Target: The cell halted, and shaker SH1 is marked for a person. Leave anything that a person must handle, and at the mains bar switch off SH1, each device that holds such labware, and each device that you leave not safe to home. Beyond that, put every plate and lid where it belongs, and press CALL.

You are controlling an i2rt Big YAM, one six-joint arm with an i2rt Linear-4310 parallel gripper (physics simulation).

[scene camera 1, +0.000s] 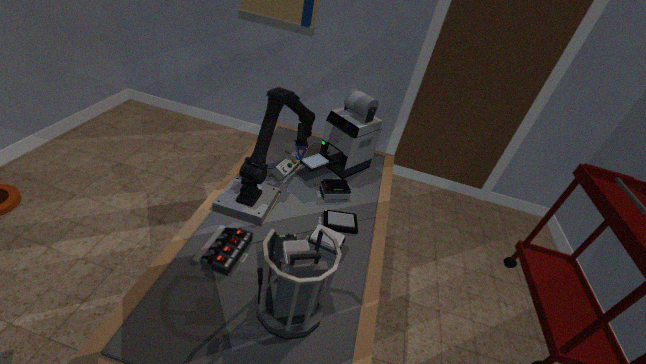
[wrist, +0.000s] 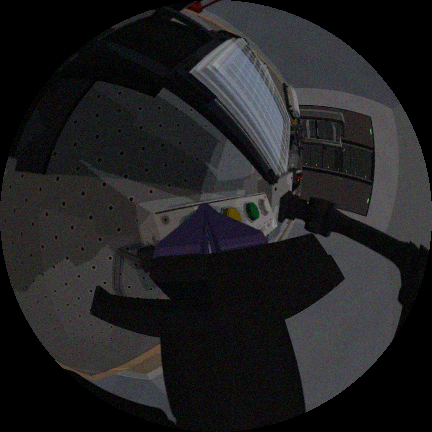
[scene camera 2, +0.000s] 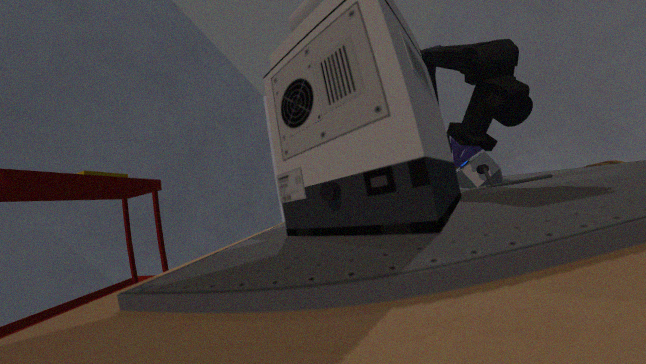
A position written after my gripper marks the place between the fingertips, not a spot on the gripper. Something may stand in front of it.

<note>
My gripper (scene camera 2: 456, 166) is shut and touches a button box (wrist: 156, 218). Also in view: a clear plate (wrist: 245, 91).
My gripper is seen too in the wrist view (wrist: 204, 209).
</note>
